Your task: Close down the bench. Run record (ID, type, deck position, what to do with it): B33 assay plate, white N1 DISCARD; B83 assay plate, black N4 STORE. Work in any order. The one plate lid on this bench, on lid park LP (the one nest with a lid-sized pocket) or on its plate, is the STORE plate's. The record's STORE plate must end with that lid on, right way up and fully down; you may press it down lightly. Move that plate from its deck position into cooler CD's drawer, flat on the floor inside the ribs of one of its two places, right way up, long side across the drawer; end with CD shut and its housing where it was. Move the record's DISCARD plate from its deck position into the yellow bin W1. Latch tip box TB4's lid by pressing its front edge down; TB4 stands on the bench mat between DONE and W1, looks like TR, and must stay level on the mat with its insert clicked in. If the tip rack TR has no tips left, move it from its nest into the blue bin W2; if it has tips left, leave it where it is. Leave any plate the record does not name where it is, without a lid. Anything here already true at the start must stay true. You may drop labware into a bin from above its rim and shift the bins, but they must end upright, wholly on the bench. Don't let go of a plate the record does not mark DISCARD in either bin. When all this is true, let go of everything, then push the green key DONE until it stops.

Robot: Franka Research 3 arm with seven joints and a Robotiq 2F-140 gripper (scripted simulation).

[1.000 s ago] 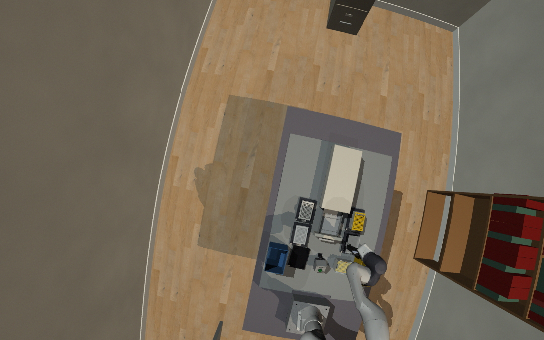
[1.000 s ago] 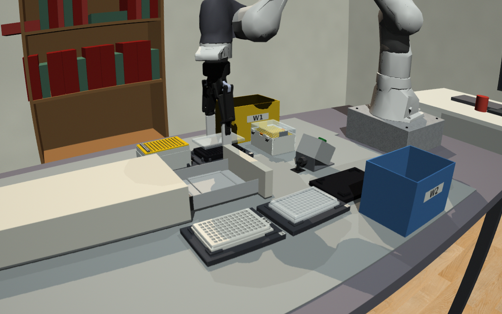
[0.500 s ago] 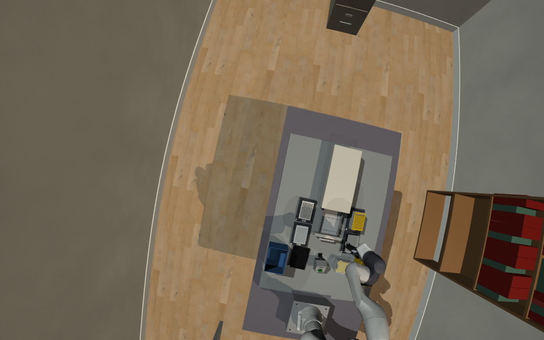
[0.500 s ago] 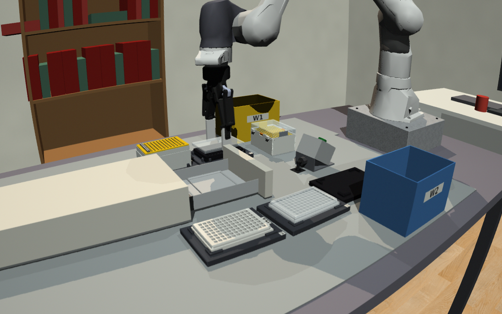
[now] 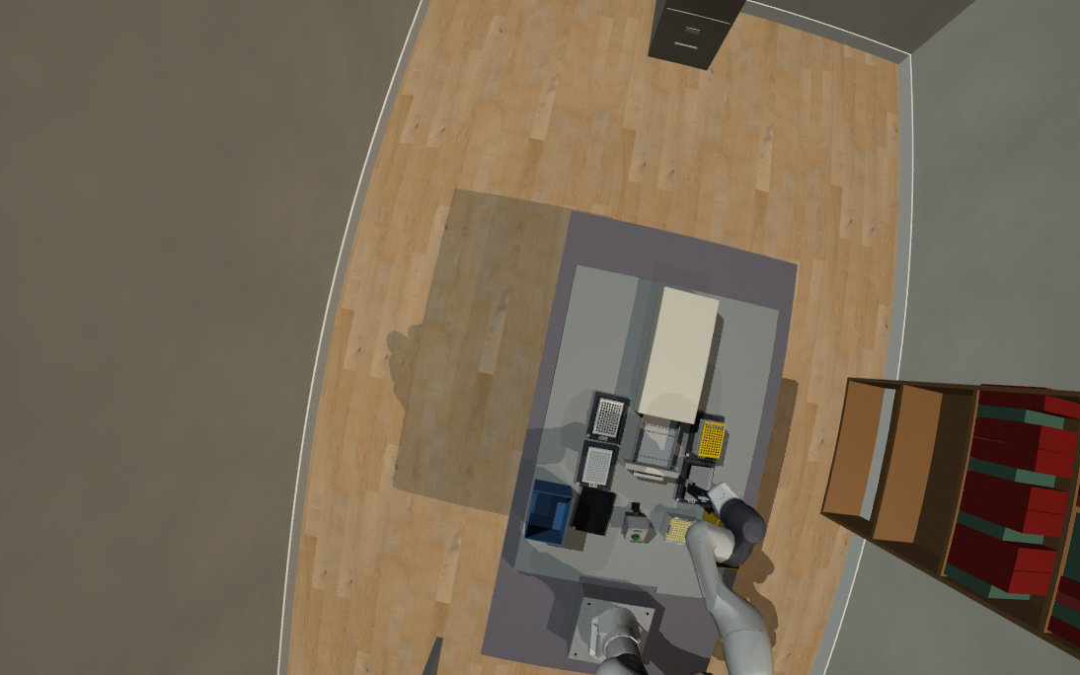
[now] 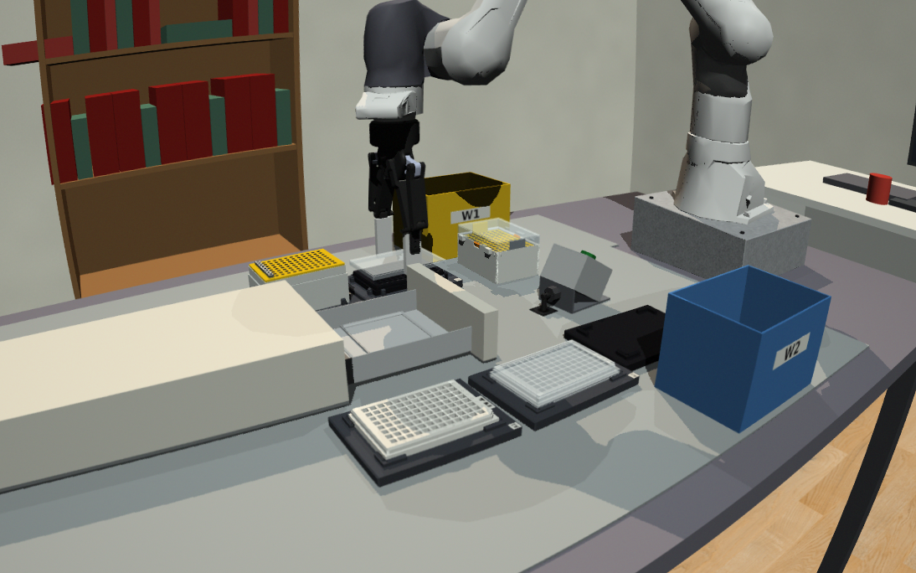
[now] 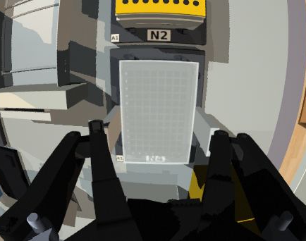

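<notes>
Right now my hand is 20 mm above the clear plate lid. Also, from my hand: black plate: 40 mm below; then tip rack TR: 160 mm ahead, 10 mm below; then nest N4: 60 mm below.
</notes>
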